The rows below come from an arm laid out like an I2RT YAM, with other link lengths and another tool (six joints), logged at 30 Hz.
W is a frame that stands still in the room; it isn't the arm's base.
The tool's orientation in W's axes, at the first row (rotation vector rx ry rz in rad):
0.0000 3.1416 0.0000
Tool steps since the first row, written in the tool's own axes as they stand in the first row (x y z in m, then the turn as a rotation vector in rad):
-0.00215 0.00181 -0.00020 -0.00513 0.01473 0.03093
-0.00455 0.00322 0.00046 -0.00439 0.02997 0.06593
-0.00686 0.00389 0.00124 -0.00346 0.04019 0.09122
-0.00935 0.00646 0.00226 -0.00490 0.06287 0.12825
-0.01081 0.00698 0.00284 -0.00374 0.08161 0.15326
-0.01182 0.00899 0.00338 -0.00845 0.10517 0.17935
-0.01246 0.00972 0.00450 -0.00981 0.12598 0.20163
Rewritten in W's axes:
0.00215 0.00181 0.00020 0.00513 0.01473 -0.03093
0.00455 0.00322 -0.00046 0.00439 0.02997 -0.06593
0.00686 0.00389 -0.00124 0.00346 0.04019 -0.09122
0.00935 0.00646 -0.00226 0.00490 0.06287 -0.12825
0.01081 0.00698 -0.00284 0.00374 0.08161 -0.15326
0.01182 0.00899 -0.00338 0.00845 0.10517 -0.17935
0.01246 0.00972 -0.00450 0.00981 0.12598 -0.20163

